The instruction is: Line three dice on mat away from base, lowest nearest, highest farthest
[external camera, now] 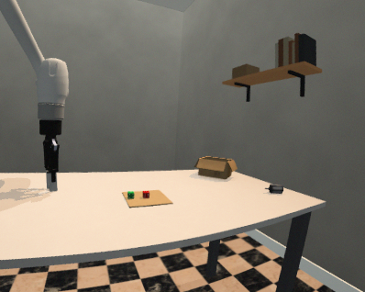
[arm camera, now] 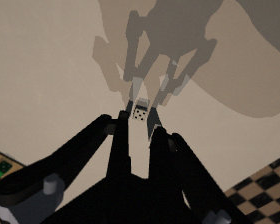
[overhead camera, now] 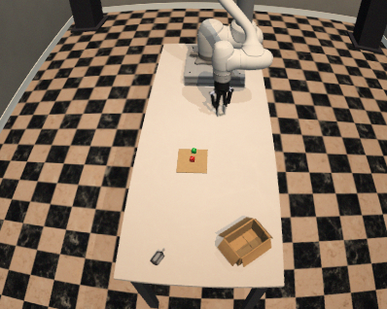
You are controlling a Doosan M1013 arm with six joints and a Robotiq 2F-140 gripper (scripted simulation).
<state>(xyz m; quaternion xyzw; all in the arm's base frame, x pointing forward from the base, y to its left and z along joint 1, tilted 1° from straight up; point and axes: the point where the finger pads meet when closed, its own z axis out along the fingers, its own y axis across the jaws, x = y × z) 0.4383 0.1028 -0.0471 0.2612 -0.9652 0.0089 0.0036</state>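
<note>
Right now the white die is 2 cm below my hand. Round my hand: red die (33 cm ahead, 10 cm to the right, 2 cm below); then green die (28 cm ahead, 10 cm to the right, 2 cm below); then tan mat (33 cm ahead, 10 cm to the right, 3 cm below).
</note>
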